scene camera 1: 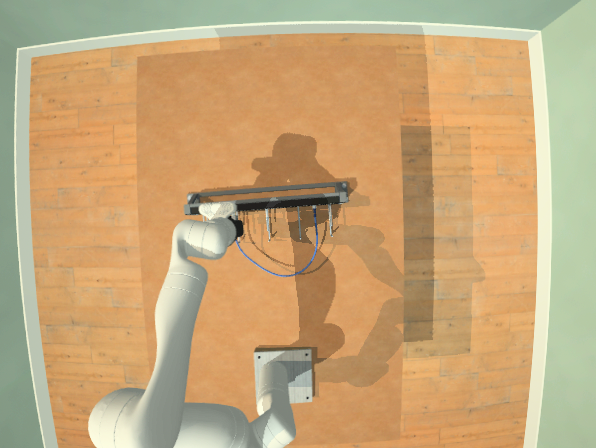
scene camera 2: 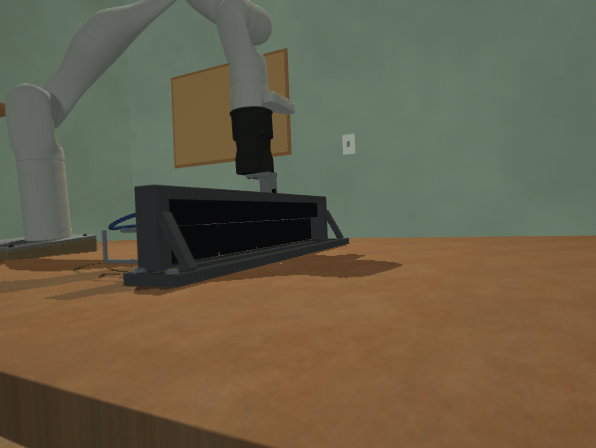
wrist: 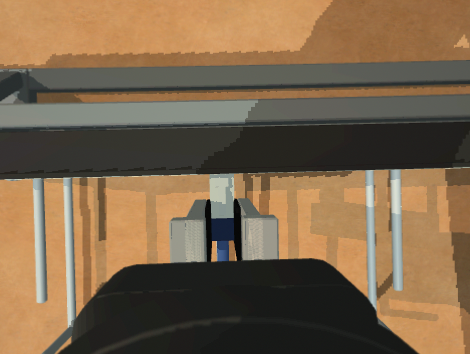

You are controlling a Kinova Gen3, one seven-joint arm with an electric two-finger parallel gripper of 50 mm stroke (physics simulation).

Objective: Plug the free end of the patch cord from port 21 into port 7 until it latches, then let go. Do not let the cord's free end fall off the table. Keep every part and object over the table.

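Frame: origin at the arm's base, x back, y right, z up, level; metres.
Seen in the pictures: gripper, fingertip midpoint: (wrist: 222, 220); arm's base, origin of the base link: (scene camera 1: 273, 374) (scene camera 2: 49, 237).
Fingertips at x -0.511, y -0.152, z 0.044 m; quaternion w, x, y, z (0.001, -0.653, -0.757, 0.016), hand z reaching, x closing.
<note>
Offsets run from my fingertips to a thing's top centre. "pt": to the spot under its first point. Level surfaces: height alone.
The patch panel (scene camera 1: 295, 202) (scene camera 2: 150, 225) (wrist: 125, 150) stands upright on the table. My gripper (scene camera 2: 268, 185) (wrist: 222, 220) is shut on the free-end plug, with the fingers on both sides of its dark blue boot. The plug's clear body {dz +0.011, dx -0.013, dy -0.002 m} (wrist: 221, 195) points at the panel's front, and its tip meets the panel's lower front edge in the wrist view. Whether it is in a port cannot be told. The blue cord (scene camera 1: 285, 275) (scene camera 2: 120, 221) (wrist: 223, 251) loops from the gripper to the plugged-in end {pt dz +0.003, dx -0.047, dy +0.243 m} (scene camera 1: 314, 209) at the right. Port numbers do not show; the arm hides the fingertips in scene camera 1.
Thin grey cable-guide rods (scene camera 1: 268, 225) (wrist: 40, 240) stick out from the panel's front on both sides of the gripper. More rods {pt dz -0.023, dx -0.017, dy +0.297 m} (scene camera 1: 330, 220) stand near its right end. A rear frame bar (wrist: 200, 77) runs behind the panel. The arm's base plate (scene camera 1: 300, 395) is on the table {dz -0.078 m} (scene camera 1: 200, 110).
</note>
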